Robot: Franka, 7 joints.
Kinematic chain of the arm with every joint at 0, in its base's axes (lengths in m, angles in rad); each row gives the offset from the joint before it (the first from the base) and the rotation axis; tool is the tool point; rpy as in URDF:
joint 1: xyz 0 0 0.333 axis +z
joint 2: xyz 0 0 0 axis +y
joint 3: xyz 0 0 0.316 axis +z
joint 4: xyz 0.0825 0 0 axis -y
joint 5: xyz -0.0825 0 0.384 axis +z
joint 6: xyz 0 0 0 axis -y
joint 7: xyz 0.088 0 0 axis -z
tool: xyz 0 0 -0.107 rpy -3.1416 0 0
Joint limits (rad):
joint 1: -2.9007..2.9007
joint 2: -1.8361..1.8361
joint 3: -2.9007..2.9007
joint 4: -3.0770..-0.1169
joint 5: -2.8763..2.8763
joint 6: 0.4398..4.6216
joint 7: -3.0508..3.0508
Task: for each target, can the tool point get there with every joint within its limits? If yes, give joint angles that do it. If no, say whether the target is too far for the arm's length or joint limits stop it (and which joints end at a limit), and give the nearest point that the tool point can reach.
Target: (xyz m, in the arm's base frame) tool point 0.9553 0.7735 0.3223
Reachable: no: too far | nearest point 0.6667 0.5398 0.3255 | short by 0.371 m
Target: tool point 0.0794 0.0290 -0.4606
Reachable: no: joint limits stop it (at a limit: joint 2) | nearest point 0.1162 0.0424 -0.3362 | short by 0.130 m
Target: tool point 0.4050 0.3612 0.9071
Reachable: yes | joints 1.6959 0.4114 -1.6442 -1.1477 -0.8569 3.4041 1.6763
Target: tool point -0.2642 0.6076 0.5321
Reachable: yes | joints -2.3099 -1.2288 -1.4132 -1.7252 -0.1199 2.4900 -0.5511
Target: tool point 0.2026 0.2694 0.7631
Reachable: yes | joints -0.8586 1.2259 2.4027 -2.3684 -0.5269 3.1632 -2.5830
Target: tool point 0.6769 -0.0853 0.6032
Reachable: yes | joints -0.0974 0.8385 -0.5582 -0.4019 -2.0997 3.9196 -0.9140
